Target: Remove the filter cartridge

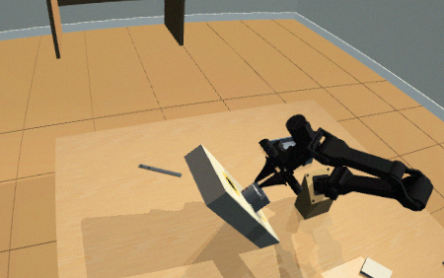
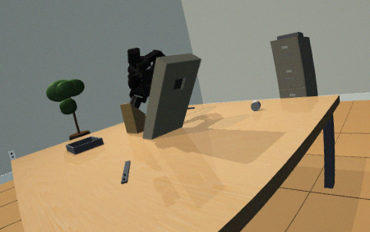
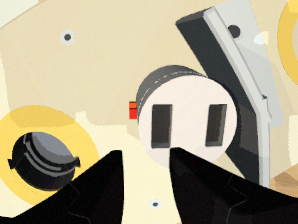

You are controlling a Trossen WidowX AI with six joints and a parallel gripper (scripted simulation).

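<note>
My gripper tip is now 30 mm above the round filter cartridge and 10 mm short of it. From my gripper tip the other things lie so: service panel: 50 mm below, 50 mm ahead; then blue tray: 300 mm to the right, 300 mm behind, 190 mm below.
</note>
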